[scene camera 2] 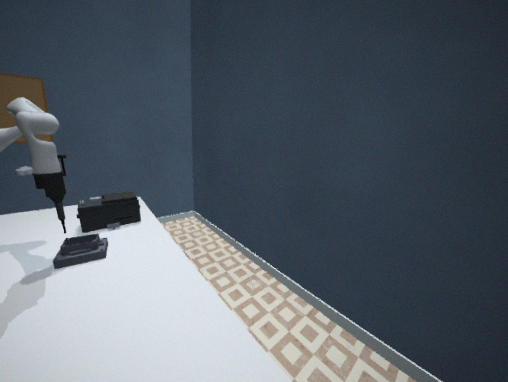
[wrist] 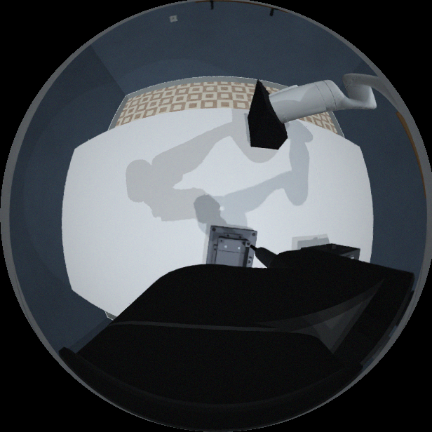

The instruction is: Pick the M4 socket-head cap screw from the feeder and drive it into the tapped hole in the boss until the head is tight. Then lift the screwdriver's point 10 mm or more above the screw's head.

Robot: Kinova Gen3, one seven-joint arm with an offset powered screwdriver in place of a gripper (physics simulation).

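Note:
My screwdriver [scene camera 2: 64,231] [wrist: 253,247] points down with its slim black bit. In the scene view its point stands a little above the rear left part of the dark grey fixture [scene camera 2: 82,258] [wrist: 212,250], with a small gap. In the wrist view the point shows beside a small light boss [wrist: 247,243] at a corner of the fixture's raised frame. A dark spot shows on the boss; whether it is a screw head or the hole is too small to tell. No screw can be made out on the bit. The black box-shaped feeder [scene camera 2: 110,214] [wrist: 350,251] stands behind the fixture.
A small grey piece [scene camera 2: 114,226] lies in front of the feeder. The white table [scene camera 2: 150,310] [wrist: 110,210] ends at a right edge above the patterned floor [scene camera 2: 260,295]. The arm [scene camera 2: 37,125] [wrist: 310,97] rises at the left in the scene view, near a brown wall board [scene camera 2: 17,90].

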